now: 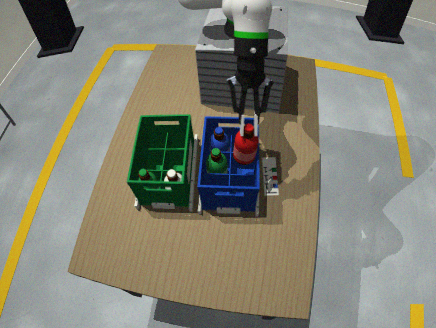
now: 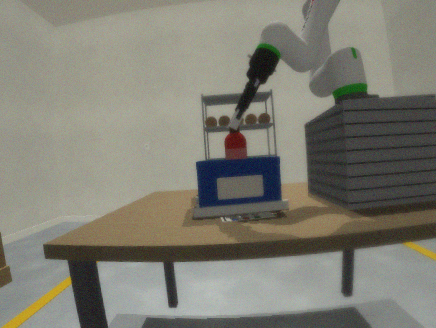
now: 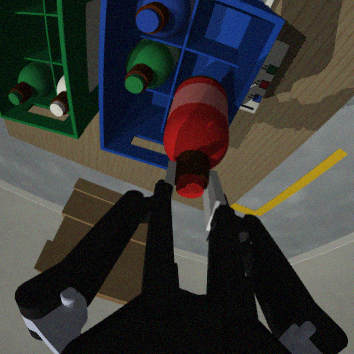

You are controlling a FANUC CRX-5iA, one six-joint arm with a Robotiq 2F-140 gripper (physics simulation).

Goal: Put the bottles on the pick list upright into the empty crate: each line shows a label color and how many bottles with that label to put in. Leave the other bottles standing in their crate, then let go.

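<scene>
My gripper is shut on the neck of a red bottle. The bottle is nearly upright in the back right compartment of the blue crate, its upper part above the rim; its base is hidden. A blue bottle and a green bottle stand in that crate's left column. The green crate holds another green bottle and a white-capped bottle.
The pick list lies right of the blue crate, with green, red and blue marks; its counts are too small to read. The grey slatted robot base stands behind the crates on the wooden table.
</scene>
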